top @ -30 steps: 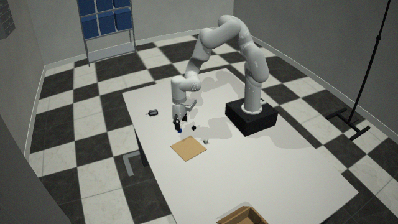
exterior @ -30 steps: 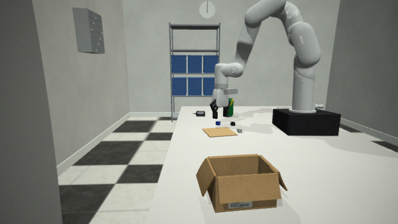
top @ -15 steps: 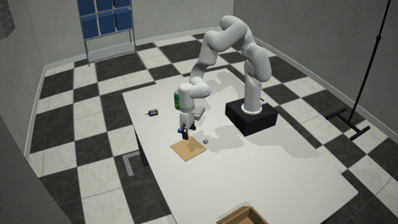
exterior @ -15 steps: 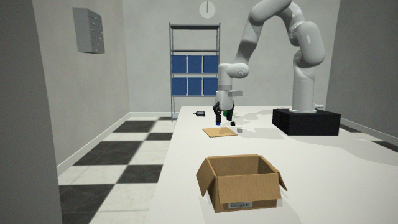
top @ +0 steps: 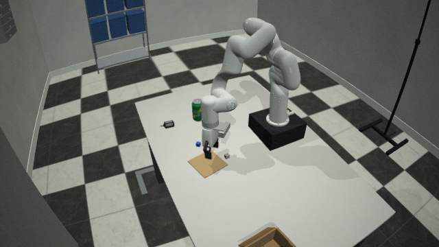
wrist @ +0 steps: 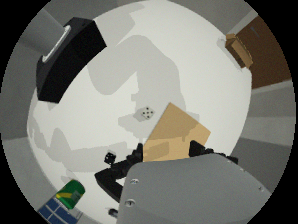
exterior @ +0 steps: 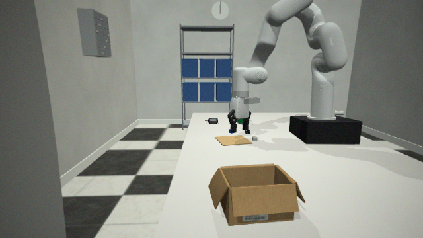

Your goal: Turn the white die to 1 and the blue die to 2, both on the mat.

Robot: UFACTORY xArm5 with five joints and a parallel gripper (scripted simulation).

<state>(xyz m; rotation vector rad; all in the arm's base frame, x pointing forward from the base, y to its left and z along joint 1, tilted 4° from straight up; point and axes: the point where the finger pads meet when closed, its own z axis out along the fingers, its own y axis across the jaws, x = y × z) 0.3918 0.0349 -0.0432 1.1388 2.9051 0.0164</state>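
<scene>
Right now my hand is 70 mm past the white die, 20 mm to the right of it and 40 mm above it. The rest, counted from my hand: blue die: 30 mm ahead, 120 mm to the right, 40 mm below; then tan mat: 30 mm ahead, 20 mm to the left, 50 mm below; then black die: 50 mm behind, 110 mm to the right, 40 mm below.
</scene>
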